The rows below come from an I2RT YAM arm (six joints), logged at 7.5 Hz.
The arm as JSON. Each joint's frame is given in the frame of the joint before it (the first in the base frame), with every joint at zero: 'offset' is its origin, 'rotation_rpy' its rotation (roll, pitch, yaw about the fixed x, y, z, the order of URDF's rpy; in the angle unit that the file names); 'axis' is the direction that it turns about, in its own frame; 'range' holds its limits. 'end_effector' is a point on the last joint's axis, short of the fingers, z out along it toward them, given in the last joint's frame.
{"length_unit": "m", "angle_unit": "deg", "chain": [
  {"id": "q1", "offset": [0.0, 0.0, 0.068], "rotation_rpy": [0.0, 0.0, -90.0], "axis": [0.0, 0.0, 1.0], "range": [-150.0, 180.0]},
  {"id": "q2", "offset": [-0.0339, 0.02, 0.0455], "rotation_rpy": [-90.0, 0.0, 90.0], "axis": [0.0, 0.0, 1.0], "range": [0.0, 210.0]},
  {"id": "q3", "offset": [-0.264, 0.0, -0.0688], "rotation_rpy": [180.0, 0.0, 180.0], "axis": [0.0, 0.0, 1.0], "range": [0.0, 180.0]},
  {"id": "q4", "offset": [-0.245, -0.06, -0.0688], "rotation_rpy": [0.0, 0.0, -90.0], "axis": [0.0, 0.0, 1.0], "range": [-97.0, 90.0]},
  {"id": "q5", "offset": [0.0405, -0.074, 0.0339], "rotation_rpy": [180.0, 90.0, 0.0], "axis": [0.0, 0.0, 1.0], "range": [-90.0, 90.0]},
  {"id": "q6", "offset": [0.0, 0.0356, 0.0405], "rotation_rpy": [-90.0, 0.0, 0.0], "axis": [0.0, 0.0, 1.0], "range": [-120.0, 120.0]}
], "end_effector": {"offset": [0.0, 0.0, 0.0], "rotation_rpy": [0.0, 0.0, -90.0]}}
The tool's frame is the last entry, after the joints.
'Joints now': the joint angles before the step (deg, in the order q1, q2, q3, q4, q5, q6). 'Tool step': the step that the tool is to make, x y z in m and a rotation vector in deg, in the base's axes. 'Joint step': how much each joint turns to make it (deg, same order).
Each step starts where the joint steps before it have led.
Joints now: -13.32 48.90 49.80 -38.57 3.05 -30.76
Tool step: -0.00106 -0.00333 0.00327 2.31 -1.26 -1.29
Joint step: -1.47 -0.06 0.55 -0.02 -1.69 1.92
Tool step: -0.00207 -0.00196 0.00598 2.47 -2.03 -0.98
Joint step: -1.17 -0.42 0.83 0.04 -1.89 2.23
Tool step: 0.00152 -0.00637 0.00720 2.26 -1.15 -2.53
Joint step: -2.04 1.07 1.83 -0.27 -1.05 2.32
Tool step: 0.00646 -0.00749 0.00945 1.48 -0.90 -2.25
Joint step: -1.66 2.41 2.82 0.01 -0.49 1.72
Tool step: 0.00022 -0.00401 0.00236 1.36 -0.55 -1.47
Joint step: -1.25 0.48 0.68 -0.10 -0.65 1.33
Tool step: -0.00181 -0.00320 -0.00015 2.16 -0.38 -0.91
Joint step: -1.42 0.00 0.09 -0.44 -1.65 1.47
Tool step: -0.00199 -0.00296 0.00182 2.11 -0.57 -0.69
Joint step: -1.41 0.04 0.50 -0.63 -1.84 1.36
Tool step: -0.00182 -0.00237 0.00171 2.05 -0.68 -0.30
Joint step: -1.28 0.00 0.42 -0.49 -2.04 1.20
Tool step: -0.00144 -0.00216 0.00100 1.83 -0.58 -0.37
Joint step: -1.11 0.02 0.26 -0.32 -1.71 1.13
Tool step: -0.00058 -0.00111 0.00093 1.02 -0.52 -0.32
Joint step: -0.54 0.01 0.15 0.01 -0.85 0.82
